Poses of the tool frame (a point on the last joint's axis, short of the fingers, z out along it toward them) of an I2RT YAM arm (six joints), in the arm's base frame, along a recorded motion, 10 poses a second.
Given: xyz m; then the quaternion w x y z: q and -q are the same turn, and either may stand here.
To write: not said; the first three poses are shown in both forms.
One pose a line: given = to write
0.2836 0.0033 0.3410 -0.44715 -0.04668 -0.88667 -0.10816 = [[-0.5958 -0.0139 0.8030 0.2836], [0.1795 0.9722 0.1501 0.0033], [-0.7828 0.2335 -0.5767 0.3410], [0 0 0 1]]
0.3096 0.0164 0.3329 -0.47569 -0.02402 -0.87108 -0.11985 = [[-0.5463 -0.0722 0.8345 0.3096], [0.1559 0.9701 0.1859 0.0164], [-0.8230 0.2316 -0.5187 0.3329], [0 0 0 1]]
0.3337 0.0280 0.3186 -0.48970 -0.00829 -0.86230 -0.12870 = [[-0.5203 -0.1118 0.8467 0.3337], [0.1403 0.9667 0.2138 0.0280], [-0.8424 0.2301 -0.4873 0.3186], [0 0 0 1]]
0.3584 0.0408 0.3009 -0.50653 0.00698 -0.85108 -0.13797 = [[-0.4868 -0.1517 0.8603 0.3584], [0.1279 0.9618 0.2419 0.0408], [-0.8641 0.2278 -0.4488 0.3009], [0 0 0 1]]
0.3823 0.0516 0.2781 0.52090 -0.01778 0.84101 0.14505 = [[-0.4567 -0.1810 0.8710 0.3823], [0.1212 0.9573 0.2625 0.0516], [-0.8813 0.2255 -0.4152 0.2781], [0 0 0 1]]
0.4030 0.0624 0.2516 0.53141 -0.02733 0.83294 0.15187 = [[-0.4337 -0.2069 0.8770 0.4030], [0.1159 0.9524 0.2820 0.0624], [-0.8936 0.2240 -0.3891 0.2516], [0 0 0 1]]
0.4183 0.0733 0.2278 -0.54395 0.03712 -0.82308 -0.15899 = [[-0.4055 -0.2341 0.8836 0.4183], [0.1119 0.9467 0.3021 0.0733], [-0.9072 0.2213 -0.3577 0.2278], [0 0 0 1]]
